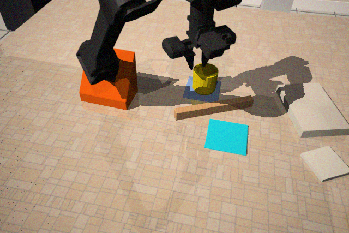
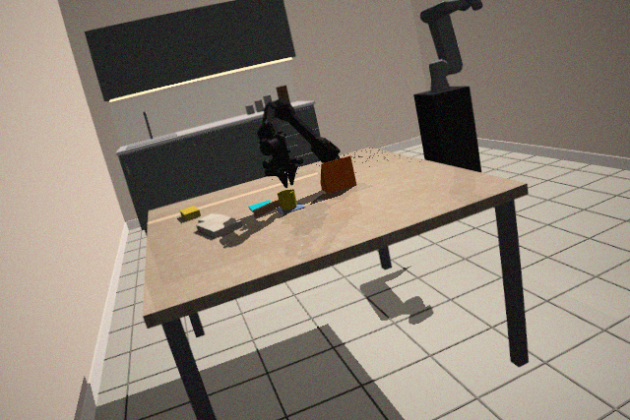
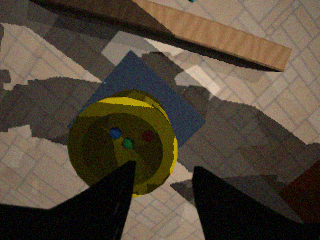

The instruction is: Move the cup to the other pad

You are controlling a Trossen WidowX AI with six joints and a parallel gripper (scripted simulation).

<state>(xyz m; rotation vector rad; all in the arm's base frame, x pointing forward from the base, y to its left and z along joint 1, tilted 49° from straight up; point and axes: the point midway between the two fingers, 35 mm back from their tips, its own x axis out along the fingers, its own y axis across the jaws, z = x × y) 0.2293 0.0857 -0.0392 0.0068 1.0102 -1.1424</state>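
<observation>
Right now my gripper tip is 2 cm short of the cup, 1 cm to the right of it and 5 cm above it. Also, from my gripper tip: light blue pad (2 cm ahead, 2 cm to the left, 9 cm below); then wooden bar (7 cm ahead, 6 cm to the right, 8 cm below); then cyan pad (12 cm ahead, 14 cm to the right, 9 cm below).
</observation>
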